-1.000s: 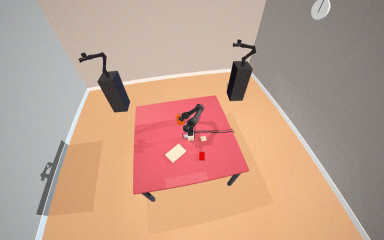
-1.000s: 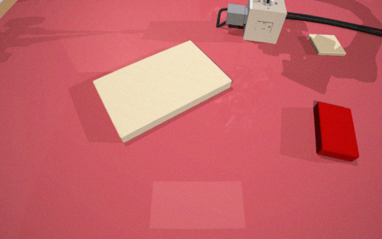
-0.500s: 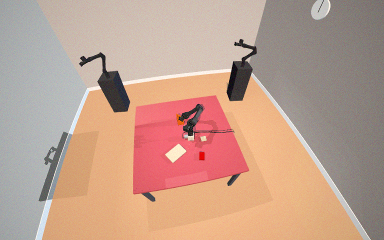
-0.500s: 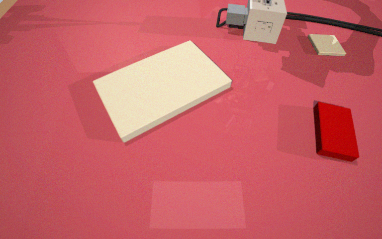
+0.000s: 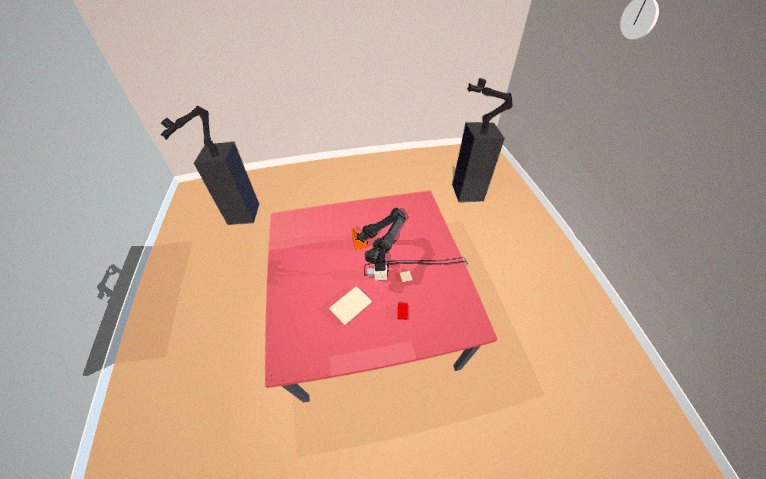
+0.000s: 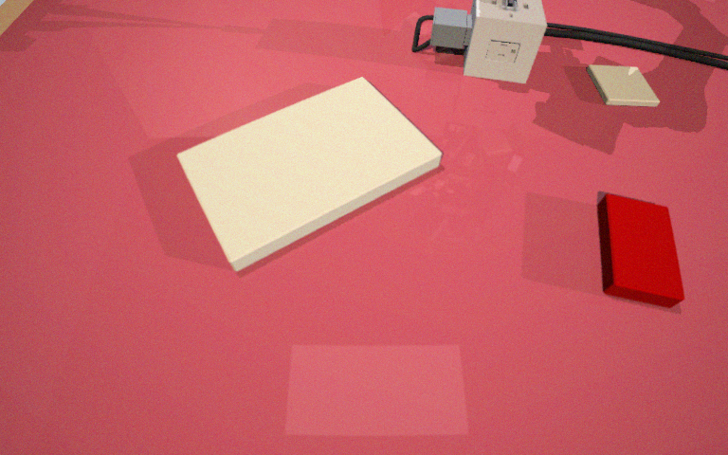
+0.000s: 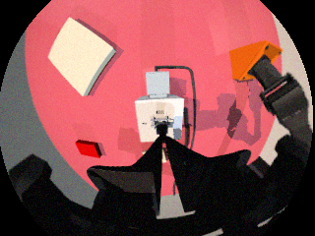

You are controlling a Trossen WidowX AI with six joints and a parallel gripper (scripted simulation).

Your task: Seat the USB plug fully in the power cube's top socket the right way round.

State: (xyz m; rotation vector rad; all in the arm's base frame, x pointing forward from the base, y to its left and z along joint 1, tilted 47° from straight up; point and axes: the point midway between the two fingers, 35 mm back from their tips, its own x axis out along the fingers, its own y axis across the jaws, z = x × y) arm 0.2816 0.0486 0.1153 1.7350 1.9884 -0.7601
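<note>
Right now my gripper tip is 2 cm above the dark USB plug. The rest, counted from my gripper tip: red block (27 cm ahead, 11 cm to the left, 11 cm below); cream tile (2 cm ahead, 16 cm to the left, 11 cm below); cream slab (20 cm ahead, 20 cm to the right, 11 cm below).
</note>
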